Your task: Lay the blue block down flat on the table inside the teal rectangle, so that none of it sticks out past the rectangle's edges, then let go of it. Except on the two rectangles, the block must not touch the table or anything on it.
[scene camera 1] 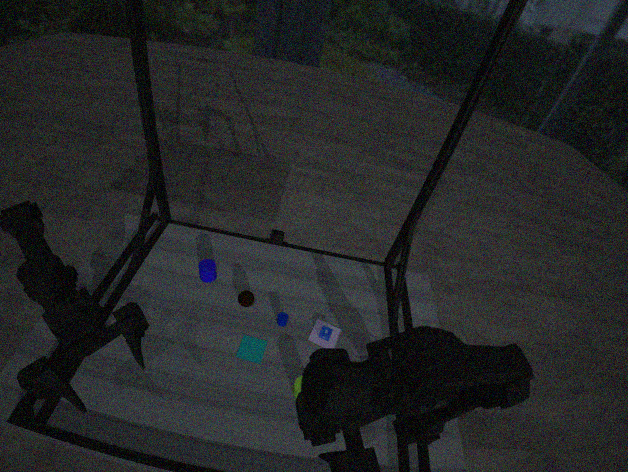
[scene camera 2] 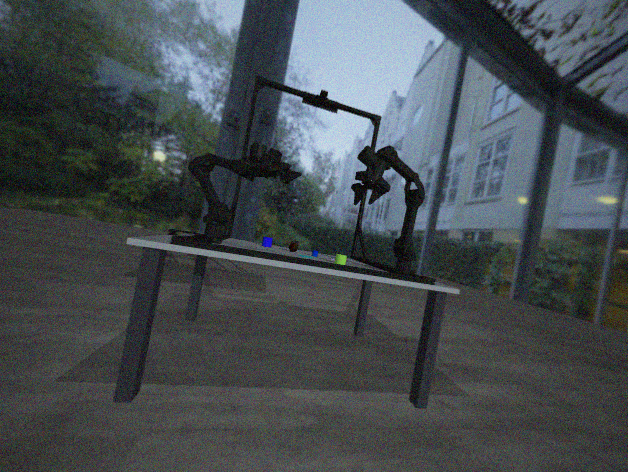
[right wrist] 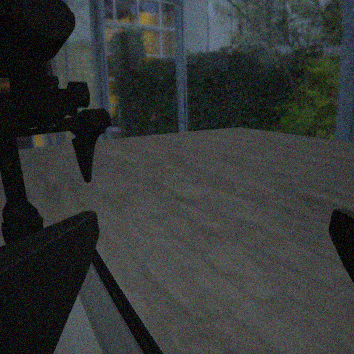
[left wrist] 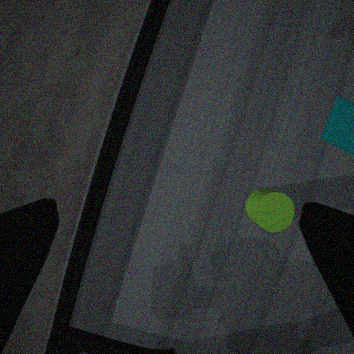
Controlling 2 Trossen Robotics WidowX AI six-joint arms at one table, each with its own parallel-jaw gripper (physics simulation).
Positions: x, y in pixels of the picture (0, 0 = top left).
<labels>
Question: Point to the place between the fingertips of my right gripper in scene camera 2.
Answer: At 296, 170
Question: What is my right gripper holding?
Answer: Nothing.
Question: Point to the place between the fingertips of my right gripper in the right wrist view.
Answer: At 214, 222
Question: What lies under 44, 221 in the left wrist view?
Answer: My left gripper.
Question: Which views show my left gripper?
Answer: Scene camera 1, scene camera 2, the right wrist view and the left wrist view: all of them.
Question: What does the green cylinder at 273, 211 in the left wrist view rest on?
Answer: The table.
</labels>
